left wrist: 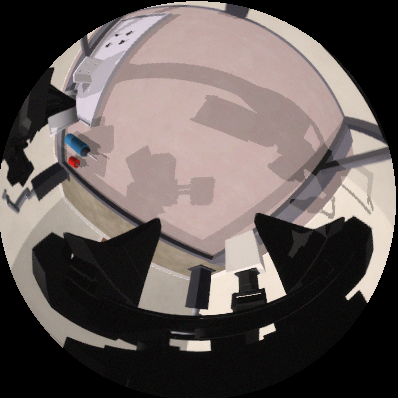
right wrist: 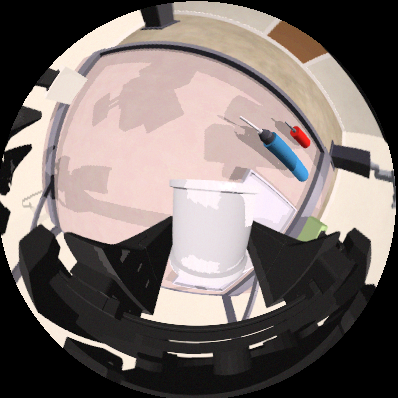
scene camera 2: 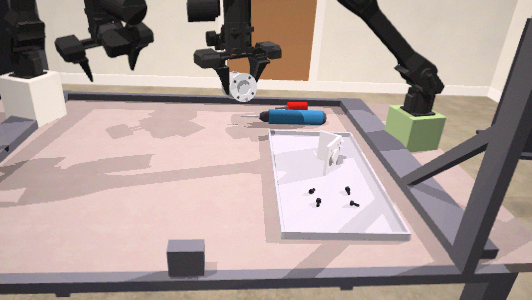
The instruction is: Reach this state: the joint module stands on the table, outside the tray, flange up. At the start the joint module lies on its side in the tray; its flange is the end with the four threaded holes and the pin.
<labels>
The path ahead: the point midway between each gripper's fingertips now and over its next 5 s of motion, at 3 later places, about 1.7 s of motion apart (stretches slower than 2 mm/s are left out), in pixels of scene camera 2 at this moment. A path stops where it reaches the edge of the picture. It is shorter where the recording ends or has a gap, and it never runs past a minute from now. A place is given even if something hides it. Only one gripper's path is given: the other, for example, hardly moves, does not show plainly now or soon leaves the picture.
My right gripper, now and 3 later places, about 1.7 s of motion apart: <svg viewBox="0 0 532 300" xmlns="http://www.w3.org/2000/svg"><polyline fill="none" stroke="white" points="239,92 235,131 234,119 244,114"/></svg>
</labels>
